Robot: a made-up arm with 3 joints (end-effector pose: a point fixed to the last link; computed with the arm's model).
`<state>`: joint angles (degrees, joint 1 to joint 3).
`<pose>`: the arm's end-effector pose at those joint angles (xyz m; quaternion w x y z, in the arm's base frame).
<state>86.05 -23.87 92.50</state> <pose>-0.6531 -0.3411 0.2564 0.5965 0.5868 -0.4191 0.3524</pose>
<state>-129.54 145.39 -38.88</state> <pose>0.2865 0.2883 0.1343 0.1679 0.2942 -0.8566 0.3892</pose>
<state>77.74 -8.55 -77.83</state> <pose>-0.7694 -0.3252 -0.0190 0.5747 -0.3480 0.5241 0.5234</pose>
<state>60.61 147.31 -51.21</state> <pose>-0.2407 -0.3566 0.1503 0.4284 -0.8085 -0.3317 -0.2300</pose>
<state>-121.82 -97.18 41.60</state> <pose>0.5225 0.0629 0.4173 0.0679 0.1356 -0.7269 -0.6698</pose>
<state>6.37 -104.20 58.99</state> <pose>-0.3758 0.3040 0.4111 0.5554 0.7026 -0.2638 -0.3582</pose>
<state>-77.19 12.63 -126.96</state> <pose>0.4851 0.6734 -0.0537 0.2855 0.5164 0.7257 -0.3538</pose>
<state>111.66 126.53 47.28</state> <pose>-0.0320 -0.3693 -0.0582 0.0648 0.3103 0.7782 -0.5421</pose>
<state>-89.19 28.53 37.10</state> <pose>0.5816 0.3361 -0.0690 0.7093 -0.3828 -0.0555 -0.5893</pose>
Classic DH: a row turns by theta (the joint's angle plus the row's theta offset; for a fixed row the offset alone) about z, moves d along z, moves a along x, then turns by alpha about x. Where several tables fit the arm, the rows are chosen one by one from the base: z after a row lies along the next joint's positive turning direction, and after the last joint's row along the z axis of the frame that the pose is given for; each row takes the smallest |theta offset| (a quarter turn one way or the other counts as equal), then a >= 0, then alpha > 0; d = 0 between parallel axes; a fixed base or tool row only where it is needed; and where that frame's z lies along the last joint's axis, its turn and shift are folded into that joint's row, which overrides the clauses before.
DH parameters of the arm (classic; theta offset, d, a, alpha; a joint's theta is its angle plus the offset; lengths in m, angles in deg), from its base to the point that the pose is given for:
joint 1: 90 0.132 0.378 -90
joint 2: 90 0.442 0.087 -90
joint 3: 90 -0.279 0.097 -90
tool (fixed): 0 -0.061 0 0

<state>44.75 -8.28 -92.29</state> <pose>-0.8388 0.1263 -0.0074 0.6192 -0.2275 0.6841 0.3112</pose>
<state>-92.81 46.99 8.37</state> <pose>0.4869 0.3137 -0.1629 0.6518 -0.3226 0.2418 -0.6424</pose>
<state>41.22 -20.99 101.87</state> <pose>-0.7185 0.2097 0.2511 0.6298 0.3762 -0.6742 0.0857</pose>
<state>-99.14 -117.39 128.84</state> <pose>0.2953 0.4137 0.3674 0.4411 0.1175 0.5848 0.6706</pose>
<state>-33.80 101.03 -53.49</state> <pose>-0.2894 0.3467 -0.1033 0.4424 -0.5763 0.4742 -0.4974</pose>
